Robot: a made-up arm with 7 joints. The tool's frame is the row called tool.
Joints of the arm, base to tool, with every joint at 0 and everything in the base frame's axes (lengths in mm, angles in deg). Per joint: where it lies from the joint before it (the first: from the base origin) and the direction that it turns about. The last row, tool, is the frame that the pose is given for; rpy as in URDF.
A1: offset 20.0 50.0 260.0 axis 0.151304 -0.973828 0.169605
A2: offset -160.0 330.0 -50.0 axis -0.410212 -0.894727 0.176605
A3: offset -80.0 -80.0 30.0 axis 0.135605 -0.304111 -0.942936
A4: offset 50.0 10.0 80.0 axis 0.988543 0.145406 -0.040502
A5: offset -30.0 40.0 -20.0 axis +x
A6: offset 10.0 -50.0 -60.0 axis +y
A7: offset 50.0 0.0 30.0 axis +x
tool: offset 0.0 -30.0 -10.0 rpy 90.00 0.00 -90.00
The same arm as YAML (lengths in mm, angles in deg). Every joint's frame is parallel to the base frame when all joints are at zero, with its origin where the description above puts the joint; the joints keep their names.
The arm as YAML. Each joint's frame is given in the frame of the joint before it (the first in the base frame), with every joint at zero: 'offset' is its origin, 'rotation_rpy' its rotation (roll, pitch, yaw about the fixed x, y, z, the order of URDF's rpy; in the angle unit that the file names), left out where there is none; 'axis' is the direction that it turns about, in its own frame. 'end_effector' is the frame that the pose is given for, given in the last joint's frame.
length_unit: mm
angle_unit: deg
chain:
  - id: A1
    offset: [20.0, 50.0, 260.0]
    axis: [0.151304, -0.973828, 0.169605]
  - id: A2
    offset: [-160.0, 330.0, -50.0]
    axis: [-0.410212, -0.894727, 0.176605]
  - id: A3
    offset: [-80.0, -80.0, 30.0]
    axis: [0.135605, -0.304111, -0.942936]
  - id: A4
    offset: [50.0, 10.0, 80.0]
    axis: [0.988543, 0.145406, -0.040502]
  - id: A5
    offset: [-30.0, 40.0, -20.0]
    axis: [1.0, 0.0, 0.0]
  - id: A6
    offset: [10.0, -50.0, -60.0]
    axis: [0.0, 1.0, 0.0]
  - id: A7
    offset: [50.0, 0.0, 30.0]
    axis: [1.0, 0.0, 0.0]
end_effector:
  offset: [0.0, -30.0, -10.0]
  rotation_rpy: [90.0, 0.0, -90.0]

